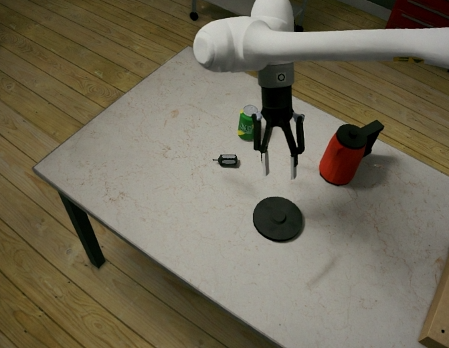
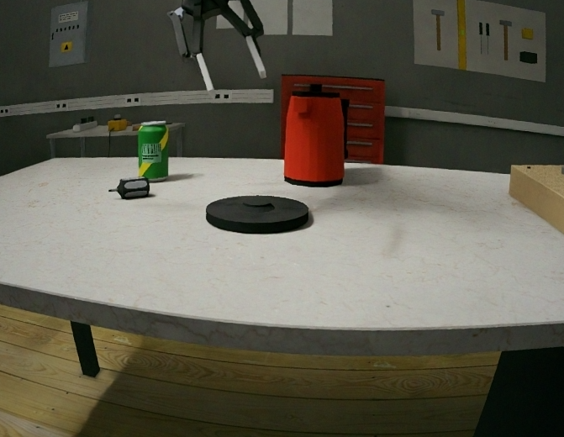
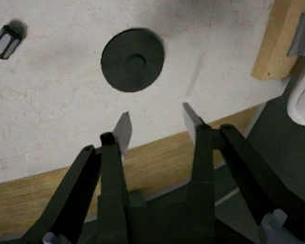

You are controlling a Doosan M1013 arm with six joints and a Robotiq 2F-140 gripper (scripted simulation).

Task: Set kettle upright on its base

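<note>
My hand is 160 mm past the red kettle, 290 mm to the left of it and 120 mm above it. From my hand the other things lie so: black round base: 40 mm behind, 10 mm to the left, 210 mm below; black tool: 200 mm ahead, 90 mm to the right, 200 mm below.
</note>
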